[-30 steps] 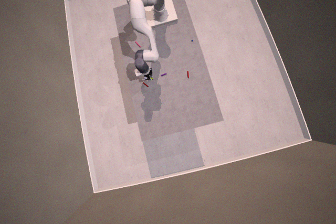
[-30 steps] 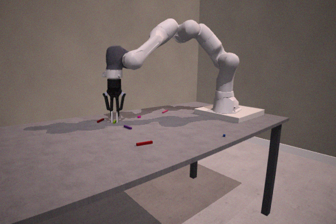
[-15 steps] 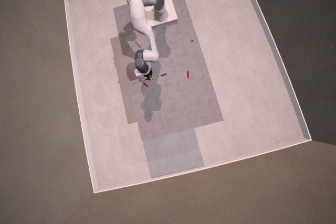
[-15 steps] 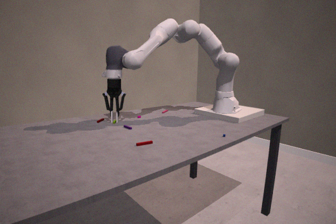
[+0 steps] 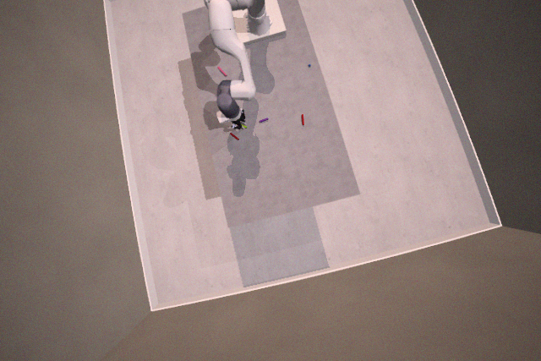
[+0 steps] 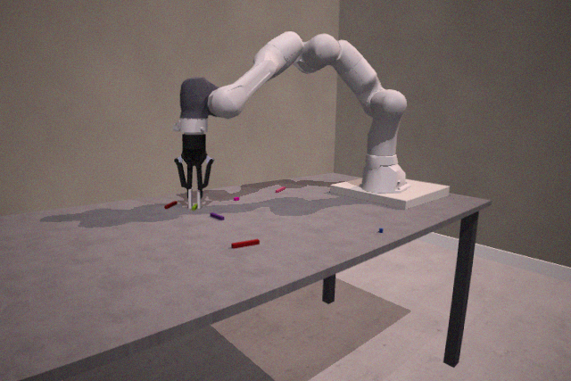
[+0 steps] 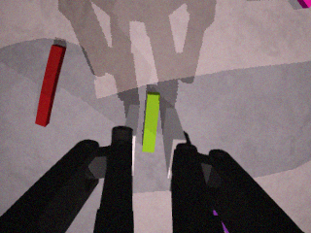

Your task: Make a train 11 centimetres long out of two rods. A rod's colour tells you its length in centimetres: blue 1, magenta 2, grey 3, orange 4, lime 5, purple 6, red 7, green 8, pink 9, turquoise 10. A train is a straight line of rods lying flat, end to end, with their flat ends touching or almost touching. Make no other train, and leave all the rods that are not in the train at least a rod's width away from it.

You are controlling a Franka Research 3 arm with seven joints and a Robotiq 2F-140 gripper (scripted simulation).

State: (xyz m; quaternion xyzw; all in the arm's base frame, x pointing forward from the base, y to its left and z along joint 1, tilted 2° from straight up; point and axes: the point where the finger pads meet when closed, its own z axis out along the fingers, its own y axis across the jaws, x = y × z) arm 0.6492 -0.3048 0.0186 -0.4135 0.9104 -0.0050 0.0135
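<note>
Right now my hand is 30 mm above the lime rod. The rest, counted from my hand: red rod 390 mm to the left, 80 mm ahead, 30 mm below; magenta rod 180 mm behind, 30 mm below, 10 mm to the right; purple rod 140 mm to the left, 30 mm below.
</note>
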